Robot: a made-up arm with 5 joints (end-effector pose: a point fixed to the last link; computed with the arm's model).
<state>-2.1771 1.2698 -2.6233 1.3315 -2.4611</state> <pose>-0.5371 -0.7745 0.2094 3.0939 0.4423 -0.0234</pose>
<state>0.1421 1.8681 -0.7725 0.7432 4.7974</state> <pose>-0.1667 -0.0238 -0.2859 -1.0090 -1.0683 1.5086</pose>
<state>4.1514 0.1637 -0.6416 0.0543 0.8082</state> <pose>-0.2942 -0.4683 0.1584 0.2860 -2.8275 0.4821</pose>
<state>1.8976 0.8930 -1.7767 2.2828 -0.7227</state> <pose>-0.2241 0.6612 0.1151 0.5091 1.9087 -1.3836</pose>
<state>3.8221 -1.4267 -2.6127 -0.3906 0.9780</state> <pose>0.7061 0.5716 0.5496 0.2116 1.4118 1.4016</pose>
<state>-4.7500 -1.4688 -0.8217 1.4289 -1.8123</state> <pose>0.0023 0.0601 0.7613 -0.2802 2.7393 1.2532</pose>
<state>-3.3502 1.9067 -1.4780 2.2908 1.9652</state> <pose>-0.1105 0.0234 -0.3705 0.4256 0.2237 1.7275</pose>
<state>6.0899 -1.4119 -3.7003 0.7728 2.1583</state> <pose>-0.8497 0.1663 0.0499 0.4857 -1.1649 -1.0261</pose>
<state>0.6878 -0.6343 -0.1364 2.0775 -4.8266</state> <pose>0.1511 0.1241 0.2162 1.7543 -0.7096 -0.6928</pose>
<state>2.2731 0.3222 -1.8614 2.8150 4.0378</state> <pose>-0.3932 0.4647 0.5758 -1.5951 1.9388 -1.8609</pose>
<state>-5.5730 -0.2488 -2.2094 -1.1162 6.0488</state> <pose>0.0755 0.0649 1.1246 0.5260 0.2687 -2.6111</pose>
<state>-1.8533 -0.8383 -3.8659 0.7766 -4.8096</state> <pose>0.2315 0.7976 0.4513 0.1004 1.0809 2.5714</pose>
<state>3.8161 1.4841 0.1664 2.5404 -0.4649</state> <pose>0.0719 0.0575 0.2517 0.5669 -0.8851 0.1900</pose>
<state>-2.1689 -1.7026 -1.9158 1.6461 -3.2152</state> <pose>0.3581 0.5256 0.7606 1.2311 0.7100 -1.9340</pose>
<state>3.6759 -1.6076 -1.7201 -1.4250 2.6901</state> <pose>0.5603 0.3315 0.6974 -1.9604 -1.0530 -2.1355</pose>
